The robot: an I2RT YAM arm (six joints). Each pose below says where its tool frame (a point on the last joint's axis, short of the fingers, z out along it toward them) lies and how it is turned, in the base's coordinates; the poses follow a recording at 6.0 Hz.
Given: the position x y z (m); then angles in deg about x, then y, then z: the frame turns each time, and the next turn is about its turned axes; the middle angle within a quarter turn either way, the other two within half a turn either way.
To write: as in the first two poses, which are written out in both.
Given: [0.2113, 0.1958, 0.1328, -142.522, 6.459, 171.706]
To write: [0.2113, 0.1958, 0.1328, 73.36, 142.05, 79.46]
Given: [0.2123, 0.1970, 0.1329, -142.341, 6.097, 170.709]
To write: [0.2123, 0.1970, 0.1329, 72.87, 141.92, 80.08]
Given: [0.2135, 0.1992, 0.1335, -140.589, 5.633, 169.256]
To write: [0.2135, 0.1992, 0.1335, 72.44, 140.25, 81.17]
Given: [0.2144, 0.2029, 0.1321, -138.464, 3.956, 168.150]
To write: [0.2144, 0.2029, 0.1321, 73.70, 138.31, 84.05]
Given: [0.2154, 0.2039, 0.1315, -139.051, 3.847, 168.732]
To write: [0.2154, 0.2039, 0.1315, 74.31, 138.90, 84.14]
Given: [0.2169, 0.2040, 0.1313, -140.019, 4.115, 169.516]
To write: [0.2169, 0.2040, 0.1313, 74.62, 139.84, 83.61]
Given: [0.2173, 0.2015, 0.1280, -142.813, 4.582, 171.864]
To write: [0.2173, 0.2015, 0.1280, 75.85, 142.57, 82.45]
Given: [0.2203, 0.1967, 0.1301, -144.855, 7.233, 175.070]
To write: [0.2203, 0.1967, 0.1301, 74.93, 144.21, 77.57]
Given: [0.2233, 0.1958, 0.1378, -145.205, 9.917, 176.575]
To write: [0.2233, 0.1958, 0.1378, 72.66, 143.99, 72.97]
